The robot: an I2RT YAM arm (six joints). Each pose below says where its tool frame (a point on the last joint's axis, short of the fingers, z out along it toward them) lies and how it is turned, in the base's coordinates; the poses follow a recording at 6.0 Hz.
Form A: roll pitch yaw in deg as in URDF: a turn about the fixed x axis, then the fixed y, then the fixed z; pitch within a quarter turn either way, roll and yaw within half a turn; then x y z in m.
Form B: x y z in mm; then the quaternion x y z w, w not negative. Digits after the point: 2 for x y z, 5 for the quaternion.
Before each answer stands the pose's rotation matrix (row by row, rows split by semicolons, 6 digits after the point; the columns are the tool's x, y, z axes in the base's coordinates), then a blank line. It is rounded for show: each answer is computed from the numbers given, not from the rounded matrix.
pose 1, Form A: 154.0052 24.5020 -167.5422 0.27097 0.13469 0.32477
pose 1, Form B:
-0.888522 -0.371387 0.269444; -0.196294 0.838459 0.508384; -0.414725 0.398820 -0.817891

270.97 134.69 324.77 -0.15076 0.94139 0.24092 0.18169
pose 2, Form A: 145.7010 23.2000 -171.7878 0.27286 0.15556 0.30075
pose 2, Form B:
-0.909710 -0.337716 0.241610; -0.131289 0.785928 0.604219; -0.393942 0.517943 -0.759305

272.86 155.56 300.75 -0.12616 0.92937 0.30186 0.17096
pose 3, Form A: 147.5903 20.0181 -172.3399 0.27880 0.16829 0.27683
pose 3, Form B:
-0.931200 -0.294368 0.214975; -0.125243 0.812247 0.569709; -0.342317 0.503589 -0.793232

278.80 168.29 276.83 -0.11156 0.94030 0.28536 0.14817
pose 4, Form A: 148.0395 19.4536 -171.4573 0.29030 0.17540 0.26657
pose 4, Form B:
-0.932450 -0.300364 0.200793; -0.140066 0.812813 0.565435; -0.333043 0.499116 -0.799979

290.30 175.40 266.57 -0.11696 0.94144 0.28269 0.14176
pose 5, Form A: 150.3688 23.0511 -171.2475 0.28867 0.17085 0.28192
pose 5, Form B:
-0.909441 -0.323602 0.261150; -0.140017 0.829646 0.540447; -0.391552 0.454939 -0.799823

288.67 170.85 281.92 -0.12322 0.94060 0.26456 0.17348
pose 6, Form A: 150.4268 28.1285 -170.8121 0.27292 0.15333 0.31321
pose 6, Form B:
-0.870578 -0.368564 0.325968; -0.140814 0.821415 0.552674; -0.471451 0.435245 -0.767005

272.92 153.33 313.21 -0.13694 0.92992 0.26559 0.21438
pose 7, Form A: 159.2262 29.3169 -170.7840 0.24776 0.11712 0.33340
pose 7, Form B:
-0.860670 -0.321168 0.395093; -0.139645 0.895105 0.423422; -0.489640 0.309254 -0.815239

247.76 117.12 333.40 -0.12193 0.94486 0.19386 0.23409
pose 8, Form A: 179.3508 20.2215 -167.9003 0.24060 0.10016 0.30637
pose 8, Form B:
-0.917517 -0.213429 0.335575; -0.196694 0.976901 0.083527; -0.345650 0.010632 -0.938303

240.60 100.16 306.37 -0.10474 0.97887 0.02405 0.17398
